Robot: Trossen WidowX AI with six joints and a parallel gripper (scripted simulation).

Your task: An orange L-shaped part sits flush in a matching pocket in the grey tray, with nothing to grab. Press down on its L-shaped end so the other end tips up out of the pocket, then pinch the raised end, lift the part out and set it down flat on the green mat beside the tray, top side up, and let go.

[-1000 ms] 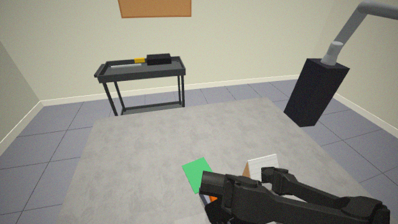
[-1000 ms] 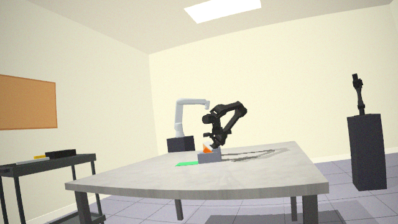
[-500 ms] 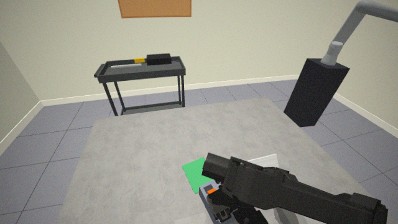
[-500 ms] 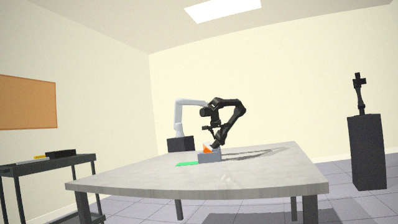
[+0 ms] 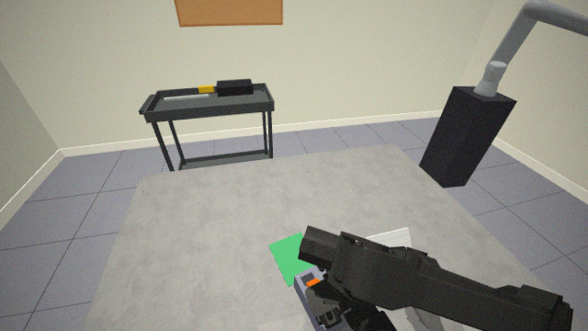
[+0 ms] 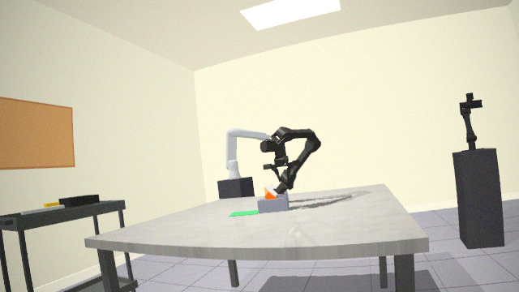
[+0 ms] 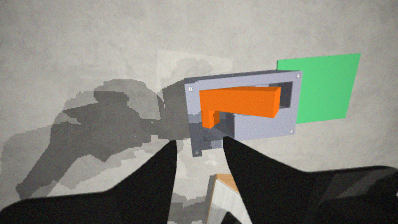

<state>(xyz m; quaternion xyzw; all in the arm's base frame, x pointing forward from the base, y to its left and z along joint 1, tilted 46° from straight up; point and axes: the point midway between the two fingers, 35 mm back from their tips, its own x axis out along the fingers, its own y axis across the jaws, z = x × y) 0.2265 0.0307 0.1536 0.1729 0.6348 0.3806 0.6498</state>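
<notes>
Now: the orange L-shaped part 10 cm below my gripper tip, 4 cm to the right of it and 1 cm ahead of it. The rest, counted from my gripper tip: green mat (21 cm to the right, 16 cm below, 7 cm ahead).
</notes>
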